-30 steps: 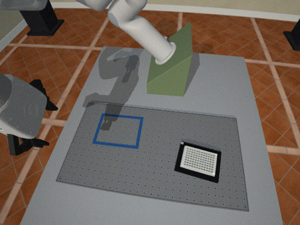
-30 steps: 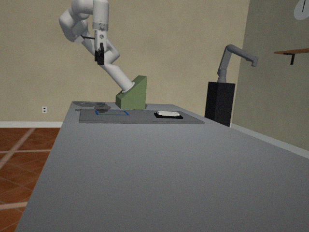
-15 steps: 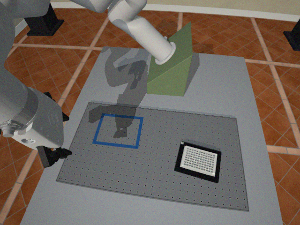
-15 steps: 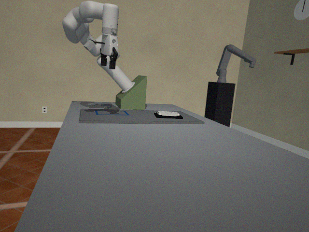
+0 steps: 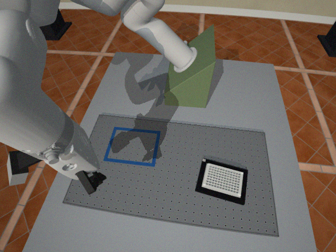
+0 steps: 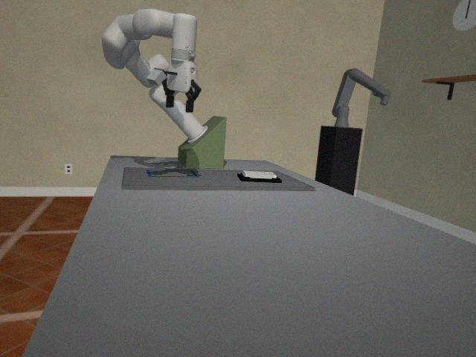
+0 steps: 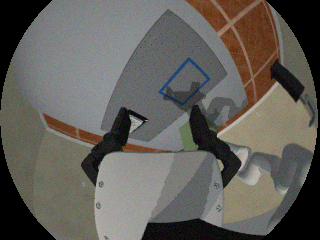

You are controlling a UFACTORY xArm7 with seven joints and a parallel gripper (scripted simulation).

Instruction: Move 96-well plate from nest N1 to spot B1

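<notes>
Right now my hand is 80 mm past the white 96-well plate, 340 mm to the right of it and 240 mm above it. The rest, counted from my hand: black plate nest 80 mm behind, 340 mm to the left, 260 mm below.
</notes>
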